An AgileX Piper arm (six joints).
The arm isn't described. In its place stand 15 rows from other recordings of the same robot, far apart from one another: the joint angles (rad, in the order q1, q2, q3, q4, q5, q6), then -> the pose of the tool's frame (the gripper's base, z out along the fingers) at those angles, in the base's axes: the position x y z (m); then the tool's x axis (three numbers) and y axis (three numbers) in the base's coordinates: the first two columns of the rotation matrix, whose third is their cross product.
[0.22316, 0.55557, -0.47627, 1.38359, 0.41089, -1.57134] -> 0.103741, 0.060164, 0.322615, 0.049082, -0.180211, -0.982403, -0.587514, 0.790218, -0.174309
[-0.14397, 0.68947, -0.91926, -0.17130, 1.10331, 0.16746] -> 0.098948, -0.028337, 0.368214, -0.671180, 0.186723, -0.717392, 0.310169, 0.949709, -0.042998
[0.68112, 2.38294, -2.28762, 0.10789, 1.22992, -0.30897] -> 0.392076, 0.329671, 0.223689, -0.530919, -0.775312, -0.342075, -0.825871, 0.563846, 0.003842
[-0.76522, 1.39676, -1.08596, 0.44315, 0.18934, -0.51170] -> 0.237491, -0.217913, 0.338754, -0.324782, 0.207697, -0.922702, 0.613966, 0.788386, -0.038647
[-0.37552, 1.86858, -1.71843, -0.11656, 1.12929, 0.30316] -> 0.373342, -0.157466, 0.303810, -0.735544, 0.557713, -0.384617, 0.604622, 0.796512, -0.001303
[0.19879, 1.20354, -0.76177, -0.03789, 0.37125, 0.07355] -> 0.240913, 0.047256, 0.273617, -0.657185, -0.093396, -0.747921, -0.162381, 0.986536, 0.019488
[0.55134, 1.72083, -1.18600, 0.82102, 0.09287, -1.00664] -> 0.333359, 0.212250, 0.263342, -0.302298, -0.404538, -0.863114, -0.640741, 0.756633, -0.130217
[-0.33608, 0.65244, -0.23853, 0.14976, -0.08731, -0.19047] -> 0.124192, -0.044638, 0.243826, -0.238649, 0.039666, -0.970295, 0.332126, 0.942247, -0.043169
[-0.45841, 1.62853, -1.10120, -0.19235, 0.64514, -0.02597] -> 0.294856, -0.157167, 0.236189, -0.864174, 0.227749, -0.448702, 0.338998, 0.922486, -0.184661
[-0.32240, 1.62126, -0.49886, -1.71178, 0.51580, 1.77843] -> 0.218784, -0.119939, 0.133822, -0.748864, 0.292384, -0.594739, 0.578745, 0.725757, -0.371930
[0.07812, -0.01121, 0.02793, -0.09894, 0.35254, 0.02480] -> 0.053235, 0.001054, 0.172862, -0.272241, -0.089518, -0.958056, -0.063992, 0.995143, -0.074799
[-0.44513, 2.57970, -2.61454, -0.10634, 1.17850, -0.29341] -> 0.492992, -0.245076, 0.214374, -0.896351, 0.065944, -0.438414, 0.188626, 0.951635, -0.242512
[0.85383, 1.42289, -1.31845, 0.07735, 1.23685, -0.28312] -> 0.176362, 0.212426, 0.339451, -0.408180, -0.855097, -0.319685, -0.900552, 0.434567, -0.012543
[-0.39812, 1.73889, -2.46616, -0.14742, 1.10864, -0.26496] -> 0.297575, -0.138133, 0.566656, -0.411786, -0.176390, -0.894046, 0.387659, 0.853983, -0.347036
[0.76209, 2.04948, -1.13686, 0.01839, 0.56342, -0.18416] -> 0.264907, 0.254072, 0.097033, -0.585278, -0.790581, -0.180086, -0.801269, 0.597941, -0.020858
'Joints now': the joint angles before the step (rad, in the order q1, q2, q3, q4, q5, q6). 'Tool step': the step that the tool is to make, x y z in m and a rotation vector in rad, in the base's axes. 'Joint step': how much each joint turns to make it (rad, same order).
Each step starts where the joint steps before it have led.
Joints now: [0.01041, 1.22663, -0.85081, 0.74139, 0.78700, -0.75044]
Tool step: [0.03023, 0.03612, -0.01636, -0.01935, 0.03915, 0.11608]
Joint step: [0.14017, 0.16119, -0.08097, -0.00110, -0.04815, -0.00885]
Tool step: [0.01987, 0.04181, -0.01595, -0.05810, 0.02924, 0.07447]
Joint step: [0.14792, 0.13348, -0.08610, -0.09187, -0.06026, 0.09690]
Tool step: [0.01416, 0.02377, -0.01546, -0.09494, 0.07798, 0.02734]
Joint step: [0.07660, 0.11127, -0.09259, -0.16534, 0.03484, 0.16590]
